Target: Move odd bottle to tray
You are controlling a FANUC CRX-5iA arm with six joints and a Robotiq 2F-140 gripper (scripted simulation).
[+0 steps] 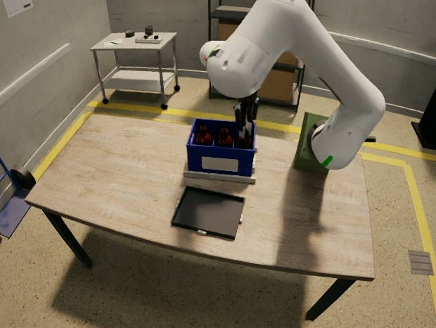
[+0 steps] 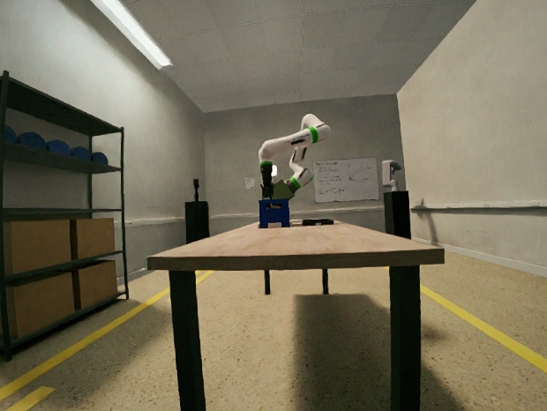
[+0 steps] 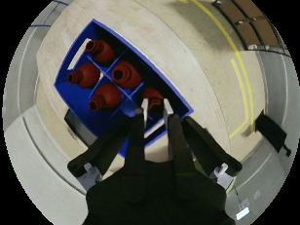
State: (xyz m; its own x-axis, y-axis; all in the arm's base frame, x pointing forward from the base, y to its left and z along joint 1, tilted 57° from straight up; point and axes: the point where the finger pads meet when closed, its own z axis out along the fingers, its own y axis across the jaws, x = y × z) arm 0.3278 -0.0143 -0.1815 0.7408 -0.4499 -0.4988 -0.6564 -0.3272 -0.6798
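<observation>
Now: hand 90 mm short of the bottle, 90 mm above it and 10 mm to the right of it. The rest, counted from my hand: dark tray (330 mm to the left, 160 mm below, 90 mm ahead); then blue crate (90 mm below, 90 mm ahead, 50 mm to the left).
</observation>
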